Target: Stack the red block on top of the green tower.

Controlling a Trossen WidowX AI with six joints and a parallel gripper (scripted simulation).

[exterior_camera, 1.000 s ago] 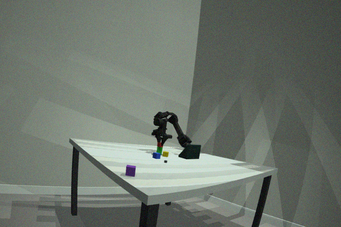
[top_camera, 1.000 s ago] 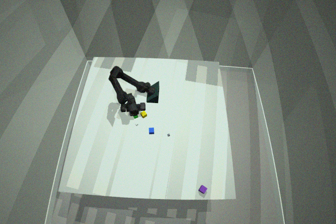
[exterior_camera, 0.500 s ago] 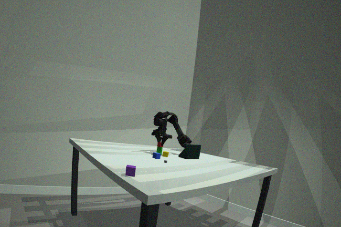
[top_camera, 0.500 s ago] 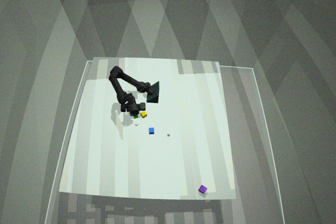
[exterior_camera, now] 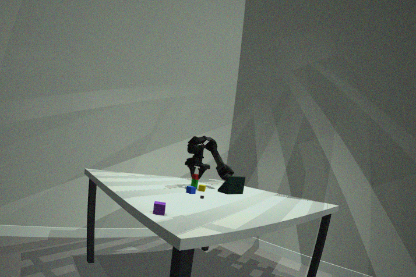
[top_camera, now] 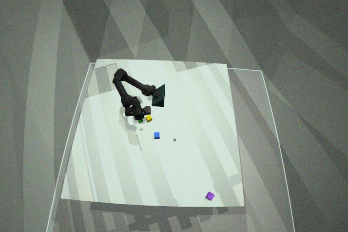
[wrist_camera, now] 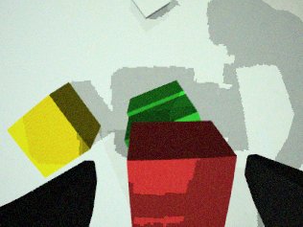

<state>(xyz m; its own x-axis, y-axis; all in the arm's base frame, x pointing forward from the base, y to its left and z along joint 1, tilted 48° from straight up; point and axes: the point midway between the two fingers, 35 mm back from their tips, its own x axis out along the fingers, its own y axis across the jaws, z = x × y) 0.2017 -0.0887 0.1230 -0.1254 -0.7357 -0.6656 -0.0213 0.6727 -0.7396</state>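
Now: the red block 10 mm above my gripper tip. The rest, counted from my gripper tip: tiny dark cube (180 mm ahead, 260 mm to the left, 70 mm below); yellow block (70 mm to the left, 60 mm below); blue block (150 mm ahead, 130 mm to the left, 60 mm below).
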